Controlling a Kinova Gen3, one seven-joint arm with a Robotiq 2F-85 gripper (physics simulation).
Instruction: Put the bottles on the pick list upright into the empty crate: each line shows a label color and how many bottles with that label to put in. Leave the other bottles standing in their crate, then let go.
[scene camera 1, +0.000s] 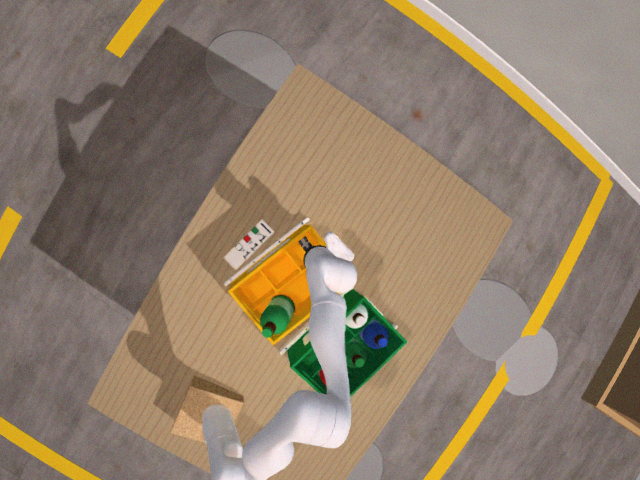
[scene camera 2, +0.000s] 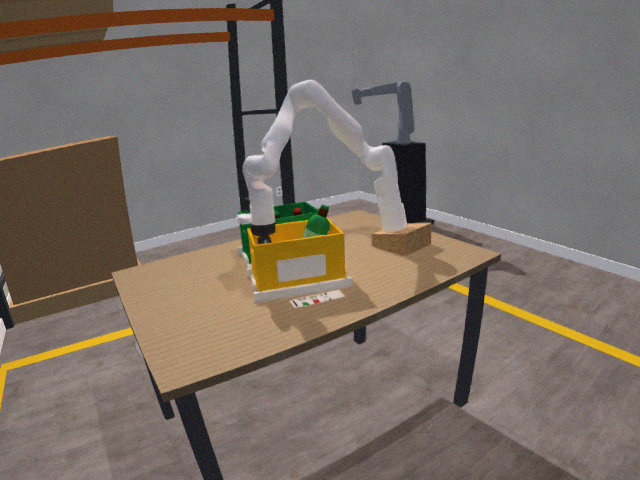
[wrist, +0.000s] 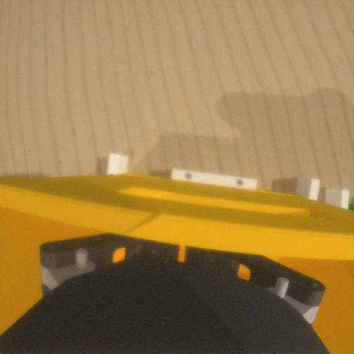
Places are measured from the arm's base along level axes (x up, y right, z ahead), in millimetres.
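Where they show: arm's base, link origin: (scene camera 1: 216, 417) (scene camera 2: 394, 229).
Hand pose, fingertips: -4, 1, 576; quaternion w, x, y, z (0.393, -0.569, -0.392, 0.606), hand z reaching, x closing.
Observation:
Each offset is from my fingertips to the top centre of the thing, as dx, dy, dz. "spot": to the spot under its first point. Level surfaces: height alone.
The yellow crate @[+116, -19, -99] (scene camera 1: 248, 310) (scene camera 2: 297, 258) (wrist: 60, 200) holds a green bottle @[+176, -11, -199] (scene camera 1: 277, 314) (scene camera 2: 316, 225), which leans in the corner nearer the arm's base. My gripper (scene camera 1: 305, 242) (scene camera 2: 264, 240) (wrist: 184, 231) is shut and empty, down inside the crate's opposite end, close to the end wall. The green crate (scene camera 1: 379, 360) (scene camera 2: 245, 248) holds a white bottle @[+104, +195, -93] (scene camera 1: 356, 316), a blue bottle @[+104, +284, -118] (scene camera 1: 375, 335), a dark green bottle @[+104, +256, -199] (scene camera 1: 356, 356) and a red one @[+104, +231, -281] (scene camera 1: 322, 376), partly hidden by the arm. The pick list @[spot: -58, -184, -129] (scene camera 1: 233, 258) (scene camera 2: 336, 295) shows red and green marks; its counts are unreadable.
Both crates stand side by side on the wooden table @[dx -59] (scene camera 1: 387, 180) (scene camera 2: 206, 310). White strips (scene camera 1: 306, 221) (scene camera 2: 305, 289) edge the yellow crate's base. The arm crosses above the green crate. Its wooden base block (scene camera 1: 191, 418) (scene camera 2: 400, 240) stands at the table's end.

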